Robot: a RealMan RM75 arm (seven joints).
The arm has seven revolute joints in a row. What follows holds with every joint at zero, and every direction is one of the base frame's.
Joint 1 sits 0.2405 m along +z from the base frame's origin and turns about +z.
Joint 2 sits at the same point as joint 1 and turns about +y.
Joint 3 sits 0.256 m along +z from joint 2 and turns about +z.
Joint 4 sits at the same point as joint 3 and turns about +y.
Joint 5 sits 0.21 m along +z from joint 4 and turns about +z.
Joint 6 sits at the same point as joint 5 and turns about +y.
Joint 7 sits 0.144 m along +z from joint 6 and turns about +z.
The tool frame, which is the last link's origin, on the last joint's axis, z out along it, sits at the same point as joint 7; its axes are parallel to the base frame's.
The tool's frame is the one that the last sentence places.
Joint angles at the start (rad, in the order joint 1, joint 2, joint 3, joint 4, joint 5, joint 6, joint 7):
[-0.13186 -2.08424 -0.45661 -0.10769 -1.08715 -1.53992 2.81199]
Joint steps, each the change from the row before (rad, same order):
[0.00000 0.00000 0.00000 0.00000 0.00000 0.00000 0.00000]
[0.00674 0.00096 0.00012 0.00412 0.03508 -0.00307 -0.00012]
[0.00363 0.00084 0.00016 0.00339 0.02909 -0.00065 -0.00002]
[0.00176 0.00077 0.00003 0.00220 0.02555 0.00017 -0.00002]
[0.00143 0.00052 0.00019 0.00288 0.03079 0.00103 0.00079]
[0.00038 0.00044 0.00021 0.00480 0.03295 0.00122 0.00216]
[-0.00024 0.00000 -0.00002 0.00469 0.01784 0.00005 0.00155]
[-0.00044 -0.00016 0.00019 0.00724 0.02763 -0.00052 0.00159]
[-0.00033 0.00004 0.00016 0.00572 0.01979 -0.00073 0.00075]
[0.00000 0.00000 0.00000 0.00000 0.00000 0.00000 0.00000]
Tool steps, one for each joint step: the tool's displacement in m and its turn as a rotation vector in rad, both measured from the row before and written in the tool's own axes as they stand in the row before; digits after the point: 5 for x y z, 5 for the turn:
[0.00000 0.00000 0.00000 0.00000 0.00000 0.00000]
[-0.00169 0.00294 -0.00316 -0.02811 -0.01438 0.00528]
[-0.00152 0.00262 -0.00187 -0.02432 -0.01270 0.00433]
[-0.00131 0.00255 -0.00101 -0.02229 -0.01066 0.00317]
[-0.00172 0.00327 -0.00099 -0.02723 -0.01342 0.00440]
[-0.00182 0.00331 -0.00083 -0.02966 -0.01475 0.00740]
[-0.00095 0.00154 -0.00051 -0.01604 -0.00825 0.00586]
[-0.00143 0.00252 -0.00080 -0.02528 -0.01229 0.00800]
[-0.00099 0.00167 -0.00066 -0.01811 -0.00888 0.00582]
[0.00000 0.00000 0.00000 0.00000 0.00000 0.00000]

